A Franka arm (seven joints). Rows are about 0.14 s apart.
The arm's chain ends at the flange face. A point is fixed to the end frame.
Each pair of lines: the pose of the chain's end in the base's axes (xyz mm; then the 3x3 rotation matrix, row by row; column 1 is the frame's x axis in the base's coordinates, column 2 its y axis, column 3 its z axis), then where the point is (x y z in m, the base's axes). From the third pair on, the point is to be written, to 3 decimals.
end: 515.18 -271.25 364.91; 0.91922 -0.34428 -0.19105; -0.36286 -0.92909 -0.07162; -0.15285 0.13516 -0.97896
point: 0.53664 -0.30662 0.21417
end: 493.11 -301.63 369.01; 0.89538 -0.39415 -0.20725; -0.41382 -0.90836 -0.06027; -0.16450 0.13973 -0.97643
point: 0.51062 -0.33807 0.21802
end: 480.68 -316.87 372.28; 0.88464 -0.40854 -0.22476; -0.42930 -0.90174 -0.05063; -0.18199 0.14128 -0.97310
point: 0.495 -0.353 0.221
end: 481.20 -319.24 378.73; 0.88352 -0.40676 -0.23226; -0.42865 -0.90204 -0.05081; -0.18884 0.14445 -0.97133
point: 0.494 -0.355 0.227
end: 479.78 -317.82 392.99; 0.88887 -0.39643 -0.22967; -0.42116 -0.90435 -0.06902; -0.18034 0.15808 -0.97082
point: 0.494 -0.356 0.242
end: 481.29 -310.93 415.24; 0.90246 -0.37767 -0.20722; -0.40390 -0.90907 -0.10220; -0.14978 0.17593 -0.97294
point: 0.499 -0.353 0.266
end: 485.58 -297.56 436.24; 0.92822 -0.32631 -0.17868; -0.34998 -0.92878 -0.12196; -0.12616 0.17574 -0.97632
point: 0.509 -0.340 0.288
